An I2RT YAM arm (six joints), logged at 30 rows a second.
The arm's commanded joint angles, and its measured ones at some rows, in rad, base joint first. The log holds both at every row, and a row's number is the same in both.
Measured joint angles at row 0:
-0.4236, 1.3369, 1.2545, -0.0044, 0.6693, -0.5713
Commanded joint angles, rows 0 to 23:
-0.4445, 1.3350, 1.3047, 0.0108, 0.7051, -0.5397
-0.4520, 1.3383, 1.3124, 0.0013, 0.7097, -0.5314
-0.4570, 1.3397, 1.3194, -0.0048, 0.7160, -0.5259
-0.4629, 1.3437, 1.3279, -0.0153, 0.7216, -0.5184
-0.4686, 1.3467, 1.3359, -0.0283, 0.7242, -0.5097
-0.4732, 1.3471, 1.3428, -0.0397, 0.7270, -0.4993
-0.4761, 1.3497, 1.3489, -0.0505, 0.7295, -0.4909
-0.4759, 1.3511, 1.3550, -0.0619, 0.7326, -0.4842
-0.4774, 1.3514, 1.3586, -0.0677, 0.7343, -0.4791
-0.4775, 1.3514, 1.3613, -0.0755, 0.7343, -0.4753
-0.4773, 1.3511, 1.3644, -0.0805, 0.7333, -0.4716
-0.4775, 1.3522, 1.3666, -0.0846, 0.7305, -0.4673
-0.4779, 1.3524, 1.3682, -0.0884, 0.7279, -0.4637
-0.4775, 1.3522, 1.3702, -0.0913, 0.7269, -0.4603
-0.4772, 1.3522, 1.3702, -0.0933, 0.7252, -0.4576
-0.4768, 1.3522, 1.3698, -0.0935, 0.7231, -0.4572
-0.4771, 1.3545, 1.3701, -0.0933, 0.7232, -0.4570
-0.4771, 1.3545, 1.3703, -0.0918, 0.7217, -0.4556
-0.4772, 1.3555, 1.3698, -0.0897, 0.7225, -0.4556
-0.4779, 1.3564, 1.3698, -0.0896, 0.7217, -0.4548
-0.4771, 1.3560, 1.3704, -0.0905, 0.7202, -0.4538
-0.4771, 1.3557, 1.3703, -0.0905, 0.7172, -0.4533
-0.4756, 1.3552, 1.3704, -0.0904, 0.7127, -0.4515
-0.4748, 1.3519, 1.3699, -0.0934, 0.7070, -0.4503
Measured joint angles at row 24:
-0.4683, 1.3533, 1.3403, -0.1154, 0.6956, -0.4759
